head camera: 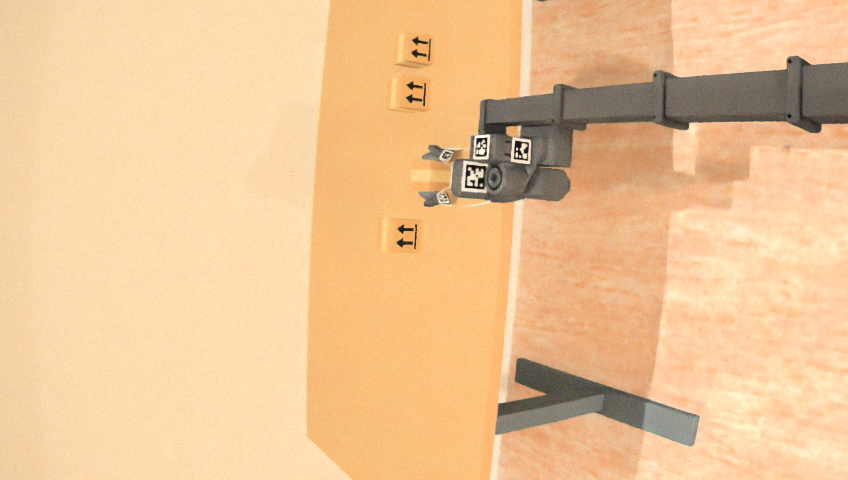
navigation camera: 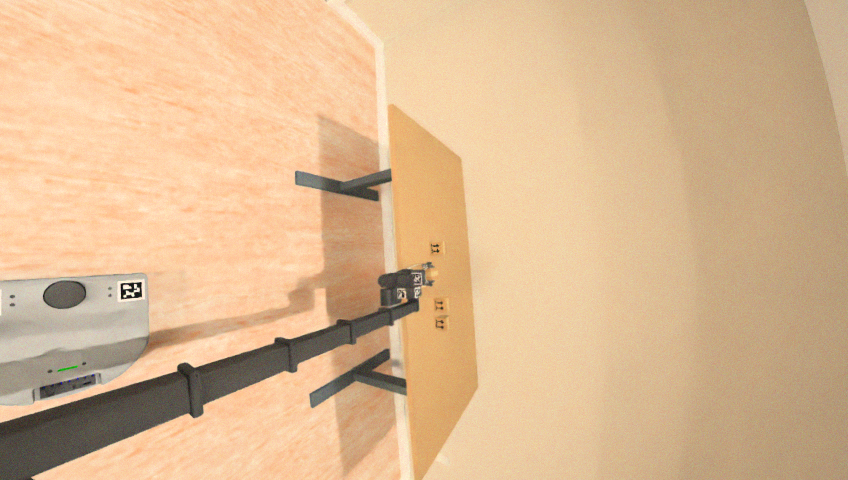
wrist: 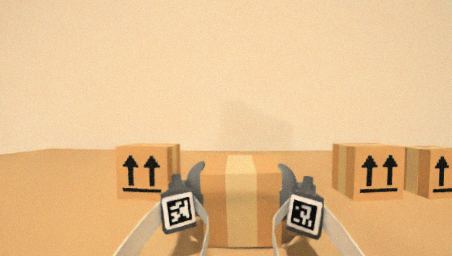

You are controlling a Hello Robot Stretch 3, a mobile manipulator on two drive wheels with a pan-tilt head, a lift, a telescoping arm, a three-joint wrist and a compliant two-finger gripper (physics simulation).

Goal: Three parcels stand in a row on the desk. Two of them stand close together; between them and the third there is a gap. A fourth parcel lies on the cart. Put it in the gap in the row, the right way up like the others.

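Where they show: gripper, fingertip midpoint: [head camera: 424, 175] [navigation camera: 432, 273]; robot's base at its link origin: [navigation camera: 66, 293].
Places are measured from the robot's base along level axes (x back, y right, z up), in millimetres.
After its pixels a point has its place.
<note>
The fourth parcel [head camera: 430, 174] {x 25, y 895, z 770 mm} [navigation camera: 433, 273] {x 21, y 912, z 774 mm} [wrist: 241, 210] is between the fingers of my gripper [head camera: 432, 176] {x 24, y 935, z 757 mm} [navigation camera: 428, 274] {x 24, y 935, z 757 mm} [wrist: 241, 181] {x 24, y 935, z 757 mm}, which is shut on it. It looks level, with a tape strip on its top and near face; no arrows show on it. It is in line with the gap, somewhat nearer the desk's front edge than the row. Whether its underside touches the desk I cannot tell. The lone parcel [head camera: 404, 236] {x -84, y 991, z 754 mm} [navigation camera: 437, 248] {x -83, y 991, z 760 mm} [wrist: 142, 172] stands left of it in the wrist view. The two close parcels [head camera: 409, 93] {x 170, y 996, z 763 mm} [head camera: 414, 49] {x 253, y 994, z 761 mm} [navigation camera: 440, 305] {x 173, y 998, z 754 mm} [navigation camera: 440, 323] {x 254, y 995, z 750 mm} [wrist: 370, 172] [wrist: 435, 172] stand right, arrows up.
The desk [head camera: 404, 356] {x -313, y 1020, z 720 mm} [navigation camera: 428, 208] {x -272, y 1003, z 721 mm} [wrist: 65, 200] stands against a plain wall [head camera: 166, 237] {x -151, y 1566, z 1097 mm} [navigation camera: 595, 237] {x -92, y 1568, z 1438 mm} [wrist: 225, 65]. My arm [head camera: 714, 95] {x 102, y 333, z 836 mm} [navigation camera: 238, 368] {x 91, y 167, z 838 mm} reaches over its front edge. Dark desk legs [head camera: 601, 398] {x -523, y 1099, z 37 mm} [navigation camera: 351, 184] {x -530, y 1098, z 129 mm} stand on the floor. The cart does not show.
</note>
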